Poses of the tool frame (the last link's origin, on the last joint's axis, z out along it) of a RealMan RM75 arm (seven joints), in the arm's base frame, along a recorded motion.
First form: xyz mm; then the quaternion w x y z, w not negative.
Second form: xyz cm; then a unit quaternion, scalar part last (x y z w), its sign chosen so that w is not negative. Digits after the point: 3 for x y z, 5 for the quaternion.
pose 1, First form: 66.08 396.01 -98.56 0.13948 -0.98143 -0.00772 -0.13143
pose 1, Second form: 6.608 39.601 -9.856 -0.98143 -0.00772 -0.13143 0.13948
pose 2, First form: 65.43 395.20 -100.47 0.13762 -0.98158 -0.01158 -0.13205
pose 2, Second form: 6.543 39.520 -10.047 -0.98158 -0.01158 -0.13205 0.13762
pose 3, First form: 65.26 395.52 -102.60 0.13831 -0.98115 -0.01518 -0.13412
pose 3, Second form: 6.526 39.552 -10.260 -0.98115 -0.01518 -0.13412 0.13831
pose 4, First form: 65.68 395.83 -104.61 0.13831 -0.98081 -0.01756 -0.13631
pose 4, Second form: 6.568 39.583 -10.461 -0.98081 -0.01756 -0.13631 0.13831
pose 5, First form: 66.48 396.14 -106.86 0.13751 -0.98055 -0.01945 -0.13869
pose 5, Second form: 6.648 39.614 -10.686 -0.98055 -0.01945 -0.13869 0.13751
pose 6, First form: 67.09 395.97 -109.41 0.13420 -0.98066 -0.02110 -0.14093
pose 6, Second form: 6.709 39.597 -10.941 -0.98066 -0.02110 -0.14093 0.13420
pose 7, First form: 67.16 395.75 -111.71 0.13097 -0.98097 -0.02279 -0.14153
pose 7, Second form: 6.716 39.575 -11.171 -0.98097 -0.02279 -0.14153 0.13097
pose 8, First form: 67.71 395.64 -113.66 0.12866 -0.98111 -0.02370 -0.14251
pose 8, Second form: 6.771 39.564 -11.366 -0.98111 -0.02370 -0.14251 0.12866
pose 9, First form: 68.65 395.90 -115.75 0.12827 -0.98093 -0.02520 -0.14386
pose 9, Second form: 6.865 39.590 -11.575 -0.98093 -0.02520 -0.14386 0.12827
